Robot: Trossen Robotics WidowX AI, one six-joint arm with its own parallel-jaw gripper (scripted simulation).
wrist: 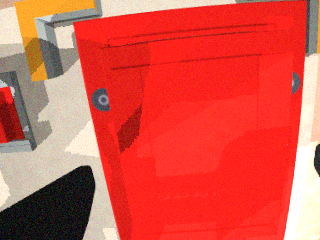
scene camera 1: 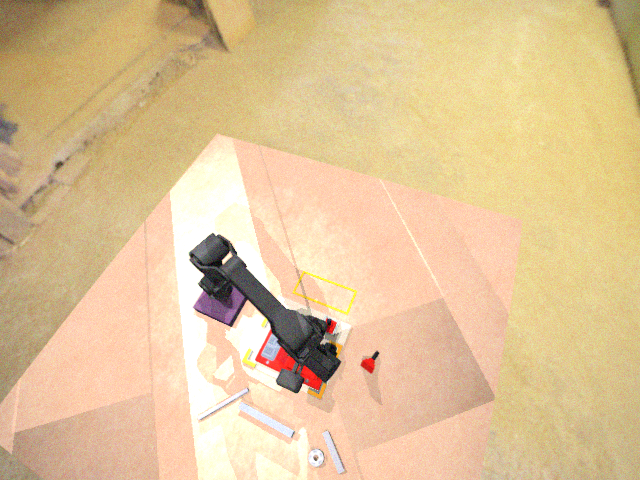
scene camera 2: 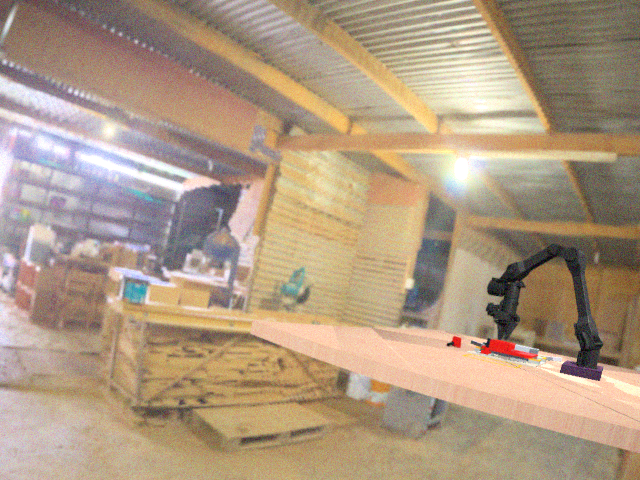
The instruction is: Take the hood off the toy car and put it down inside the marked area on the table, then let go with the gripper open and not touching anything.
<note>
The gripper is open, with nothing in its grasp. Also in view: a red hood and a red toy car.
The gripper is seen too in the wrist view and in scene camera 1.
</note>
